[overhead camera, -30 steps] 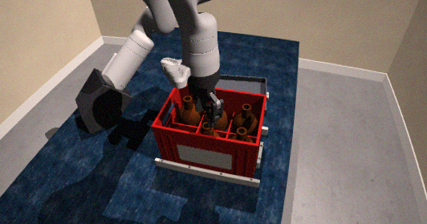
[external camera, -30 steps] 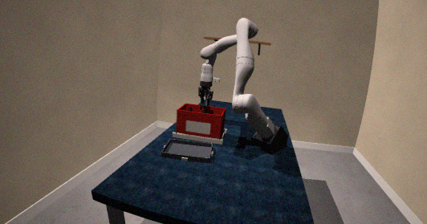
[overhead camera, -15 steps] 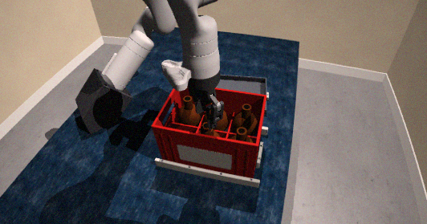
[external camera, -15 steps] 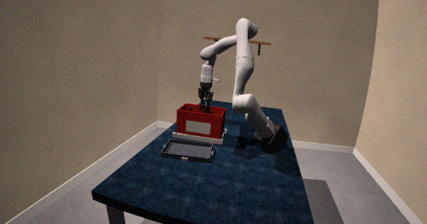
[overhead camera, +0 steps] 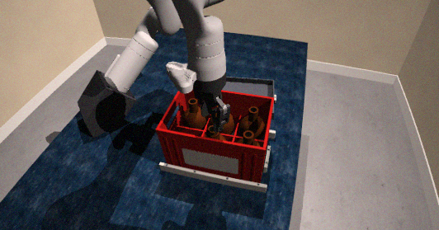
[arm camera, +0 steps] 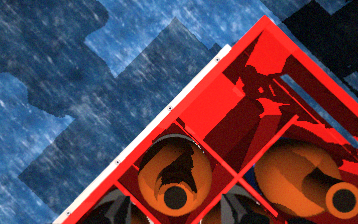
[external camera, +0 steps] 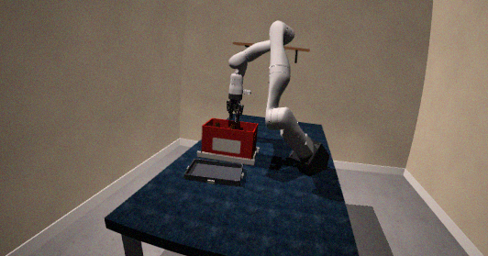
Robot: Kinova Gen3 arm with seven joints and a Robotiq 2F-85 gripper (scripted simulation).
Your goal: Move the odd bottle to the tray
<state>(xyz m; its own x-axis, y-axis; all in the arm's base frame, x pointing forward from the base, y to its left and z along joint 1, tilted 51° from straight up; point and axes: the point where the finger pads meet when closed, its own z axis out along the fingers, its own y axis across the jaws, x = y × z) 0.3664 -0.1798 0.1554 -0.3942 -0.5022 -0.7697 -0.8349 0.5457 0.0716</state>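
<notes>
My hand is 1 cm past the crate, 4 cm to the right of it and 12 cm above it. The rest, counted from my hand: grey tray 10 cm behind, 30 cm to the left, 19 cm below.
</notes>
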